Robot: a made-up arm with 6 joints. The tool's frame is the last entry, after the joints.
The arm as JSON. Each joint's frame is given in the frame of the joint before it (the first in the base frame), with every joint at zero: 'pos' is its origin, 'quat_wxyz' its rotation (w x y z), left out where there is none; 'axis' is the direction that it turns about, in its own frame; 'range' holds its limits. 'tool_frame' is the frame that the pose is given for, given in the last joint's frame.
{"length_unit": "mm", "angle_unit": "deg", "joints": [
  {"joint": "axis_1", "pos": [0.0, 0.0, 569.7], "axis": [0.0, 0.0, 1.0], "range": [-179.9, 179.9]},
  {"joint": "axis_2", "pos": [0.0, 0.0, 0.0], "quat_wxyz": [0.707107, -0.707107, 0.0, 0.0], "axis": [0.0, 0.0, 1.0], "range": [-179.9, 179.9]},
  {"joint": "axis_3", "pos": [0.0, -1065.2, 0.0], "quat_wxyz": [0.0, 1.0, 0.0, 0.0], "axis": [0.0, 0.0, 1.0], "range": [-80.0, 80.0]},
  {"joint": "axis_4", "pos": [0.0, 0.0, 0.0], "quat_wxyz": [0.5, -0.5, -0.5, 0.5], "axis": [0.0, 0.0, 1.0], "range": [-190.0, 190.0]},
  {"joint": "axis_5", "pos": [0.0, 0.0, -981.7], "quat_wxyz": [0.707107, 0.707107, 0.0, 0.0], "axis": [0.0, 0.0, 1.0], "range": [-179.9, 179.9]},
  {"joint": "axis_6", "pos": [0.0, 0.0, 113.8], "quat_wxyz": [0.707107, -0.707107, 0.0, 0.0], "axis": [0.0, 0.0, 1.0], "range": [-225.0, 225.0]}
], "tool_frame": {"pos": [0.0, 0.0, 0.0], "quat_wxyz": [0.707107, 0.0, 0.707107, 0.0]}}
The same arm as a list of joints. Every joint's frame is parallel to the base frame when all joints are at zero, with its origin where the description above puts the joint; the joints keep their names.
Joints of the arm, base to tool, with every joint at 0 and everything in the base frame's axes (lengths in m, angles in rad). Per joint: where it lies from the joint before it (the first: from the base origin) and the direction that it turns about. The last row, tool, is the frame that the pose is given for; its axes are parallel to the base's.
axis_1: axis +z origin 0 0 0.5697
axis_2: axis +y origin 0 0 0
axis_3: axis -y origin 0 0 1.0652
axis_4: axis -x origin 0 0 0
axis_5: axis -y origin 0.9817 0 0
axis_6: axis -x origin 0 -0.1138 0
tool: origin 0 0 0
Joint limits (rad, base to tool): -3.1398..3.1398 -3.1398..3.1398 -1.3963..1.3963 -3.3161..3.3161 -3.1398..3.1398 -3.927..3.927

